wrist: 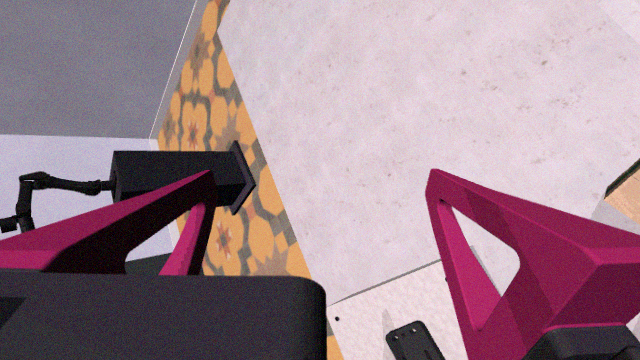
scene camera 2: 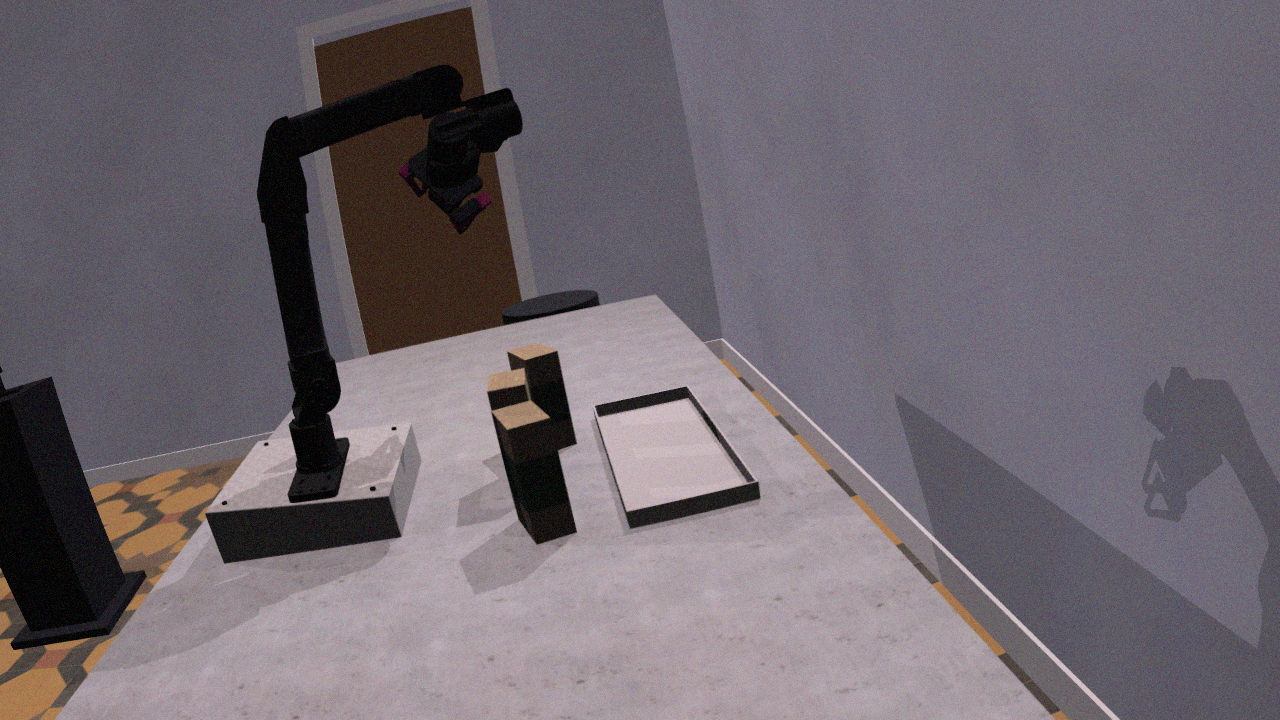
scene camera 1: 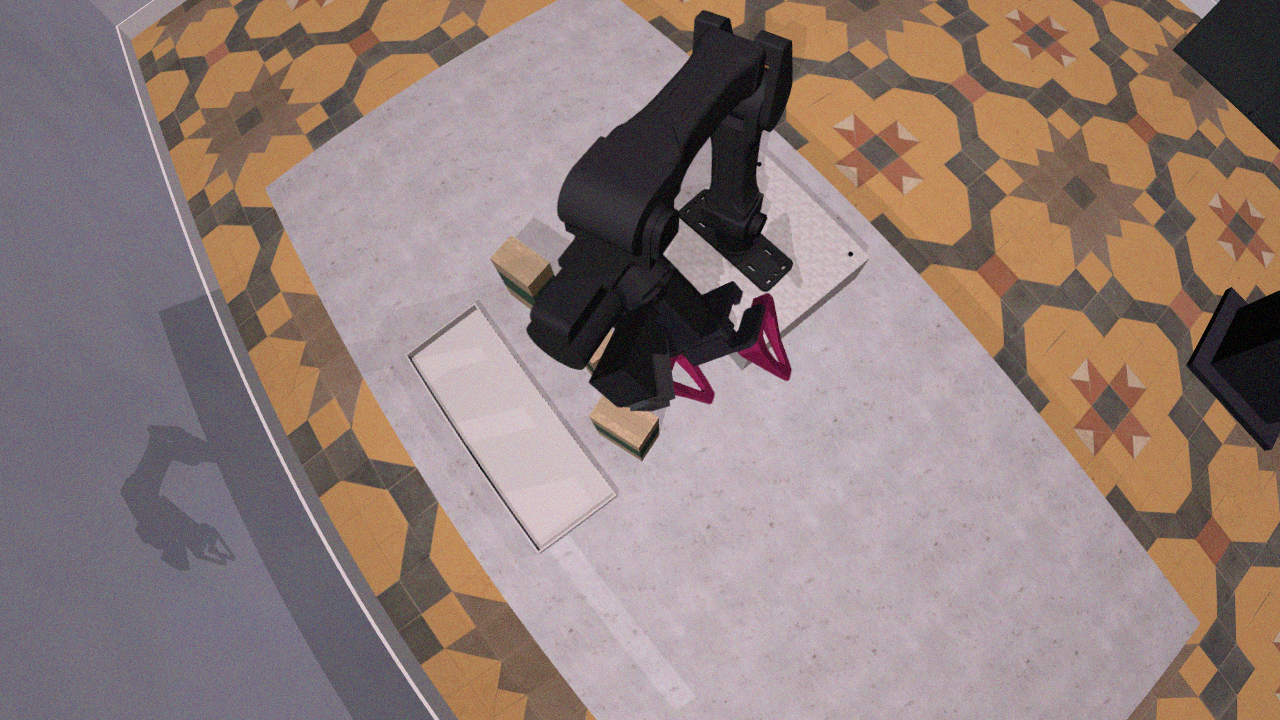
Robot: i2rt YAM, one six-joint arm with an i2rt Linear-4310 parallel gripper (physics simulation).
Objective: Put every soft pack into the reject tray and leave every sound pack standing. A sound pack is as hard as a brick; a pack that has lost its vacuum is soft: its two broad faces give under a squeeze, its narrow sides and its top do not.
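Seen in the pictures: gripper, fingertip midpoint: (wrist: 321, 181) (scene camera 2: 442, 212) (scene camera 1: 749, 388); arm's base at its link origin: (scene camera 2: 321, 471) (scene camera 1: 734, 239).
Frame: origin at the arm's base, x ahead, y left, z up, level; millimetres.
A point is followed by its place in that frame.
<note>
Three upright packs with tan tops and dark sides stand beside the reject tray (scene camera 1: 501, 420) {x 469, y -52, z -66 mm} (scene camera 2: 666, 447) {x 473, y -32, z -65 mm}, a shallow white-floored tray with no pack in it. One pack (scene camera 1: 523, 259) {x 283, y -174, z 72 mm} (scene camera 2: 537, 465) {x 293, y -217, z 24 mm} is nearest in scene view 2. The middle pack (scene camera 1: 598, 355) {x 300, y 16, z 71 mm} (scene camera 2: 507, 386) {x 285, y -52, z 71 mm} is largely hidden. The third pack (scene camera 1: 624, 422) {x 338, y 110, z 71 mm} (scene camera 2: 546, 389) {x 340, y 64, z 23 mm} is farthest in scene view 2. Part of one pack (wrist: 627, 195) {x 314, y 132, z 72 mm} shows at the right edge of the wrist view. My gripper (scene camera 1: 749, 387) {x 245, y 210, z 289 mm} (scene camera 2: 443, 204) {x 245, y 210, z 289 mm} (wrist: 321, 181) {x 245, y 210, z 289 mm} is open and empty, high above the table and away from the packs. Soft or sound cannot be seen.
A pale mounting block (scene camera 1: 819, 268) {x -61, y 131, z 8 mm} (scene camera 2: 308, 528) {x -17, y -107, z -36 mm} (wrist: 360, 320) {x -71, y 132, z 9 mm} under the arm stands across the packs from the tray. A wall (scene camera 1: 71, 223) (scene camera 2: 1029, 223) runs past the tray side. A dark pedestal (scene camera 2: 62, 501) (wrist: 170, 172) stands off the table.
</note>
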